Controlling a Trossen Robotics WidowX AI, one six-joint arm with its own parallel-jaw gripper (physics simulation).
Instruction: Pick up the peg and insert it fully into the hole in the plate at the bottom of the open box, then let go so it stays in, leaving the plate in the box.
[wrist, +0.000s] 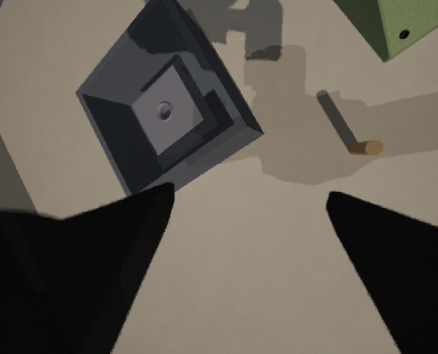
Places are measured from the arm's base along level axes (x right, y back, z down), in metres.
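Where they show: gripper, between the fingertips: (250, 195).
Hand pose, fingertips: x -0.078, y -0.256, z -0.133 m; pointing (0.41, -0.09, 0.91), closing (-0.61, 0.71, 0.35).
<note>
Things, the pixels of their centre, and the offset from my fingertips. Level surfaces: height alone.
- peg, middle of its body: (362, 148) dx -0.031, dy +0.083, dz +0.163 m
- open box, middle of its body: (168, 113) dx +0.162, dy -0.078, dz +0.154 m
- light grey plate, middle of its body: (174, 114) dx +0.162, dy -0.078, dz +0.168 m
- beige table, height of its surface: dz +0.203 m
The peg (373, 148) is a small tan cylinder standing upright on the table at the right, beyond the right fingertip. The open box (107, 137) is dark blue-grey and lies at the upper left, turned at an angle. The light grey plate (182, 107) lies at the bottom inside it, and its round hole (165, 111) shows near the plate's middle and looks empty. My gripper (250, 195) is open, with nothing between its black fingers. It hangs above the table, near the box's lower corner and to the left of the peg.
A green block (412, 22) with a small black dot stands at the upper right corner, beyond the peg. The beige table (250, 270) carries shadows of the arm between the box and the peg. A dark greenish strip shows at the left edge.
</note>
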